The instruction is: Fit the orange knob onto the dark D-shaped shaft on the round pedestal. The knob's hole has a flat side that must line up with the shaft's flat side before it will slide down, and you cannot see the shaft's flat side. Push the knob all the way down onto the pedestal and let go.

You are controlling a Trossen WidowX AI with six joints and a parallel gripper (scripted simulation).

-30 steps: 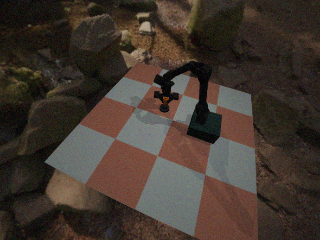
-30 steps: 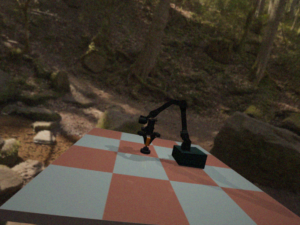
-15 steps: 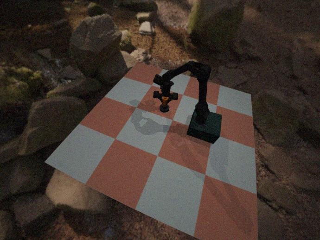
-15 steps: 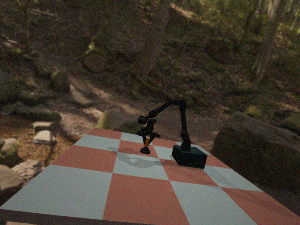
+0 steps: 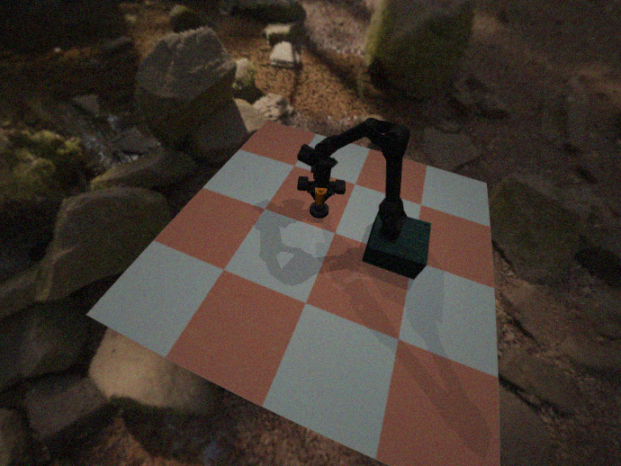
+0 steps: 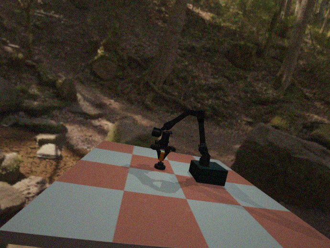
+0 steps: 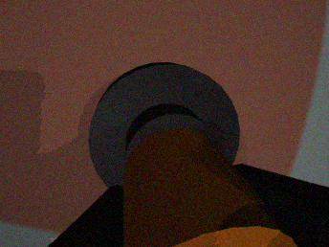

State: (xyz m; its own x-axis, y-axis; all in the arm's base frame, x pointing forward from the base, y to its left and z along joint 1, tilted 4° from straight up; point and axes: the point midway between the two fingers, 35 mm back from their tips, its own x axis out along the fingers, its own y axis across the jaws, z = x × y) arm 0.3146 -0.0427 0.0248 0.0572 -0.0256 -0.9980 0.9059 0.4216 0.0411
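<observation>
My gripper tip is now 2 cm below the orange knob. Also, from my gripper tip: round pedestal 4 cm below.
</observation>
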